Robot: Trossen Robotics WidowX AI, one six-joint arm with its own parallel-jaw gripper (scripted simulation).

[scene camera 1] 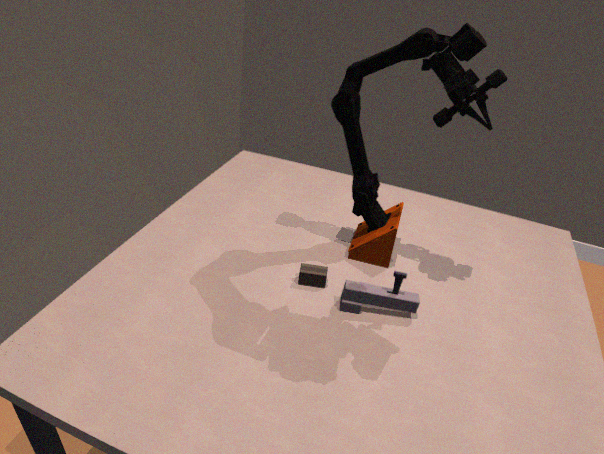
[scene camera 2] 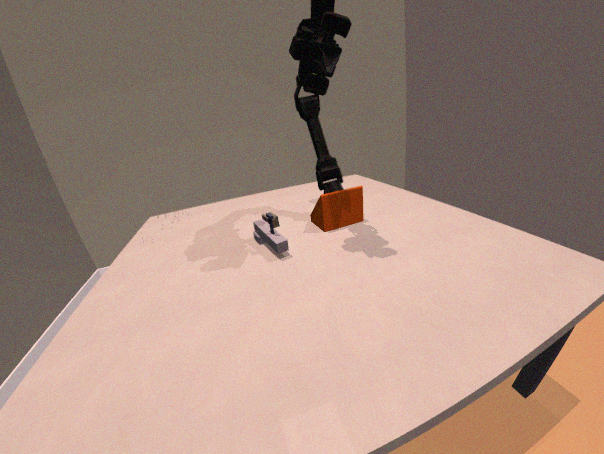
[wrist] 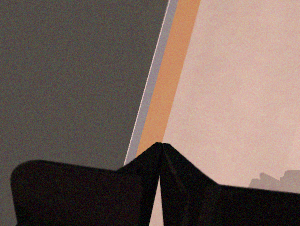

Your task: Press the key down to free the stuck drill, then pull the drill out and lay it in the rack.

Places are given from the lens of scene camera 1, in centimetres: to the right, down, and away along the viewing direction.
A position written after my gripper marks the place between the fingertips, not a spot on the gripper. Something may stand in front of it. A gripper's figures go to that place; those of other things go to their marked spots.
my gripper (scene camera 1: 491, 129): 43, -22, 102
grey block (scene camera 1: 354, 294): 12, 16, 112
